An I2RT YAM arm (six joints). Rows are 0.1 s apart.
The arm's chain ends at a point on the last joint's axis. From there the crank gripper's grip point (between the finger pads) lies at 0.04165 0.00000 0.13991 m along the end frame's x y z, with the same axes.
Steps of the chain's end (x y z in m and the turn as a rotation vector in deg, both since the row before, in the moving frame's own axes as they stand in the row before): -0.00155 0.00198 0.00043 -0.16 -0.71 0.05; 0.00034 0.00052 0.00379 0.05 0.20 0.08; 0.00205 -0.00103 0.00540 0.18 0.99 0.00; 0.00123 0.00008 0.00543 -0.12 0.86 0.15; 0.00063 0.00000 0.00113 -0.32 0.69 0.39; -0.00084 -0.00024 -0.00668 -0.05 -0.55 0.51; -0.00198 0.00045 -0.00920 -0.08 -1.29 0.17; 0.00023 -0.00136 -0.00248 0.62 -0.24 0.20
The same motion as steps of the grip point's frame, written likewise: -0.00329 0.00241 0.00093 -0.16 -0.71 0.05; 0.00083 0.00046 0.00364 0.05 0.20 0.08; 0.00446 -0.00147 0.00466 0.18 0.99 0.00; 0.00332 0.00048 0.00479 -0.12 0.86 0.15; 0.00231 0.00107 0.00062 -0.32 0.69 0.39; -0.00219 0.00025 -0.00629 -0.05 -0.55 0.51; -0.00514 0.00076 -0.00830 -0.08 -1.29 0.17; -0.00035 -0.00273 -0.00231 0.62 -0.24 0.20
